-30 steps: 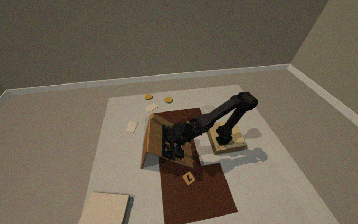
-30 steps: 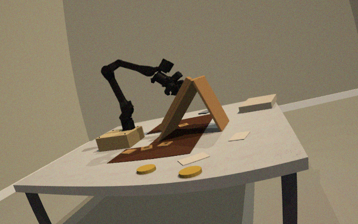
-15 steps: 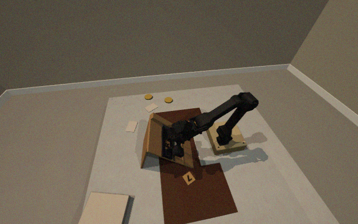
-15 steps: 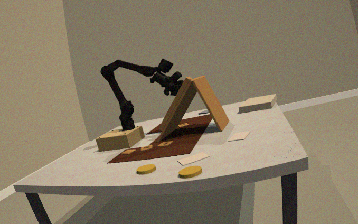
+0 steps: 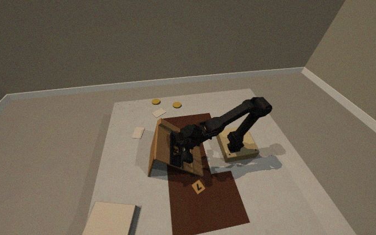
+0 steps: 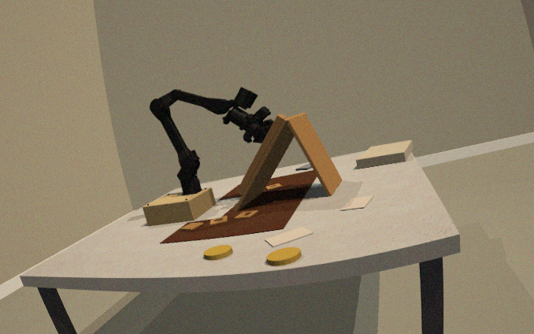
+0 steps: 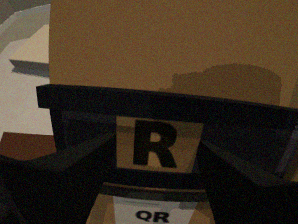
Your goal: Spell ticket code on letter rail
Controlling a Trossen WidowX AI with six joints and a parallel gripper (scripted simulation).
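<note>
Now: the white ticket 60 mm behind my gripper tip and 70 mm below it. From my gripper tip the other things lie so: flat beige box: 380 mm ahead, 290 mm to the left, 160 mm below; brown mat: 170 mm behind, 30 mm to the right, 180 mm below.
</note>
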